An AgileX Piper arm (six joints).
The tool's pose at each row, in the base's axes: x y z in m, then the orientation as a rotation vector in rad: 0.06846, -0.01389, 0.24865, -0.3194, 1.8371, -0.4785; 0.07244, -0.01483, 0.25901, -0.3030, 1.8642, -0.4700; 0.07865, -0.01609, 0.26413, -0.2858, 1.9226, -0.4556; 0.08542, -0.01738, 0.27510, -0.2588, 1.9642, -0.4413; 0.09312, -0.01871, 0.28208, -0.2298, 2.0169, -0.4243; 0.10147, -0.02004, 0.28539, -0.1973, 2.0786, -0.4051
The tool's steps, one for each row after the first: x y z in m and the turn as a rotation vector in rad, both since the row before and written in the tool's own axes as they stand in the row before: -0.00951, -0.00567, 0.00121, -0.0042, 0.0254, 0.0155; -0.00583, -0.00335, 0.00460, -0.0154, 0.0543, 0.0183; -0.01120, -0.00591, 0.00276, -0.0067, 0.0393, 0.0248; -0.00851, -0.00400, 0.00462, -0.0101, 0.0500, 0.0266; -0.00613, -0.00236, 0.00627, -0.0120, 0.0590, 0.0289
